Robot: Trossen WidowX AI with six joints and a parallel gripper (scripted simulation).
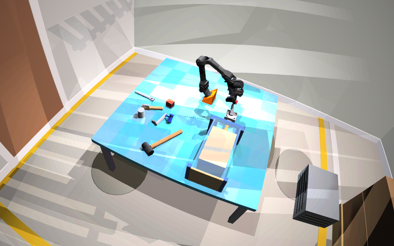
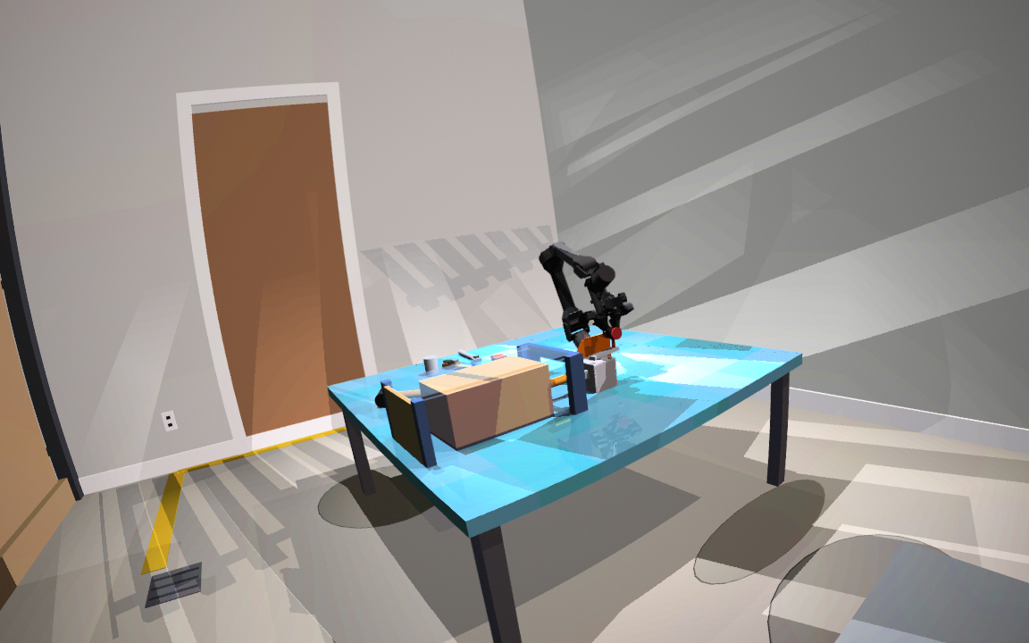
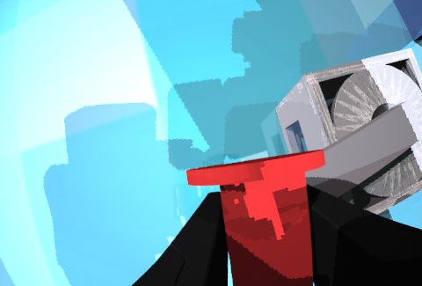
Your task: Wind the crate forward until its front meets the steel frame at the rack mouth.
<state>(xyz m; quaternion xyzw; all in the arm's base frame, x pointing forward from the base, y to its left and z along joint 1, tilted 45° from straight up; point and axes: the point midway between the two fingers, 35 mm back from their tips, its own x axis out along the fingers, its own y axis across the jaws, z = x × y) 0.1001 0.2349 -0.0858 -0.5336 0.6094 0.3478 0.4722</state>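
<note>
The winch handle is 30 mm below my gripper tip, 30 mm ahead of it and 10 mm to the right of it. From my gripper tip the other things lie so: clear-panelled cubby 500 mm ahead, 20 mm to the right, 20 mm below; then red knob 10 mm to the right; then grey winch 100 mm below, 80 mm ahead, 10 mm to the right.
</note>
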